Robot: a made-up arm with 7 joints.
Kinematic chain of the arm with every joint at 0, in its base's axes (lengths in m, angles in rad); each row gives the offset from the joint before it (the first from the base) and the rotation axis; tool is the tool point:
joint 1: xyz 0 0 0.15 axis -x
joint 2: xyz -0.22 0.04 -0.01 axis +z
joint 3: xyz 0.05 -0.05 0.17 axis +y
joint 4: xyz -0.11 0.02 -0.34 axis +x
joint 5: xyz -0.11 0 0.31 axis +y
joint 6: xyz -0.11 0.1 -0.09 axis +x
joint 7: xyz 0 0.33 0 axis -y
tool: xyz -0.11 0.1 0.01
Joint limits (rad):
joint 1: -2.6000..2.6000
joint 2: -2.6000..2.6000
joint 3: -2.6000..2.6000
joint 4: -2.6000..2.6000
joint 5: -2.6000..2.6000
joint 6: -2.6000..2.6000
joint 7: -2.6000..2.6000
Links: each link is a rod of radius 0.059 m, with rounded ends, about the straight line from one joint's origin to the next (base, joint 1, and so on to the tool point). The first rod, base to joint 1, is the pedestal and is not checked.
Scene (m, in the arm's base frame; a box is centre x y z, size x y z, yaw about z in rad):
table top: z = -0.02
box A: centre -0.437 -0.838 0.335 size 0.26 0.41 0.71 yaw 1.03
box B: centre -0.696 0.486 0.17 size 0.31 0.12 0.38 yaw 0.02
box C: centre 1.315 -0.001 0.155 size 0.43 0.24 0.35 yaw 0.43
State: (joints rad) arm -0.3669 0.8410 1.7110 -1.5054 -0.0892 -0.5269 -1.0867
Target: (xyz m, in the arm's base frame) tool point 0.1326 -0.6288 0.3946
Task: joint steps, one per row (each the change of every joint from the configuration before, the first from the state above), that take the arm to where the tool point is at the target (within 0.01 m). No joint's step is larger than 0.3 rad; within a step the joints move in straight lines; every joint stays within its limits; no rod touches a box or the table.
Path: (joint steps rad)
1: 0.2805 0.1229 -0.0053 -0.0724 -0.0907 0.1947 0.0060
2: 0.2806 0.1228 -0.0052 -0.0724 -0.0906 0.1947 0.0061
3: 0.2805 0.1229 -0.0053 -0.0724 -0.0907 0.1947 0.0060
4: 0.2805 0.1229 -0.0053 -0.0724 -0.0906 0.1947 0.0060
5: 0.2805 0.1228 -0.0053 -0.0724 -0.0907 0.1947 0.0061
6: 0.2806 0.1229 -0.0052 -0.0724 -0.0907 0.1946 0.0060
7: -0.2658 0.0077 -0.0151 -0.0136 0.0511 -0.2795 -0.0003
8: -0.2658 0.0077 -0.0151 -0.0136 0.0510 -0.2795 -0.0003
9: -0.2658 0.0078 -0.0150 -0.0136 0.0511 -0.2795 -0.0004
10: -0.2659 0.0077 -0.0151 -0.0136 0.0510 -0.2796 -0.0003
11: -0.2658 0.0077 -0.0151 -0.0136 0.0511 -0.2795 -0.0003
12: -0.2658 0.0077 -0.0151 -0.0136 0.0510 -0.2795 -0.0004

